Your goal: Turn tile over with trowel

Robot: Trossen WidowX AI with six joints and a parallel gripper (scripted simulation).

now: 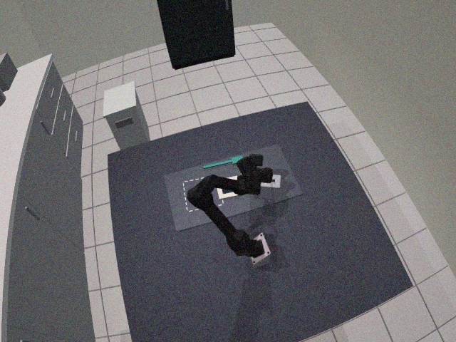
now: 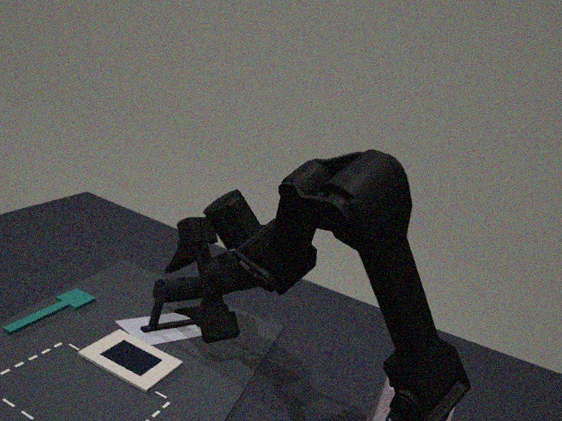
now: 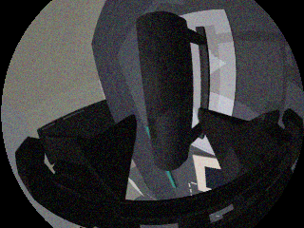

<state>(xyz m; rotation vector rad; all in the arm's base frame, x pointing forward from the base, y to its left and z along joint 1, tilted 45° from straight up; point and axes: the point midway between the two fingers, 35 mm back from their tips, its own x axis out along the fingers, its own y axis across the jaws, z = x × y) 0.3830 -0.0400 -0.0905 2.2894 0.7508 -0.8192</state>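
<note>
The trowel is 1 cm behind my gripper tip, 1 cm to the left of it and 2 cm below it. Also, from my gripper tip: teal flat tool: 13 cm ahead, 12 cm to the left, 6 cm below; then tile: 2 cm behind, 15 cm to the left, 6 cm below.
</note>
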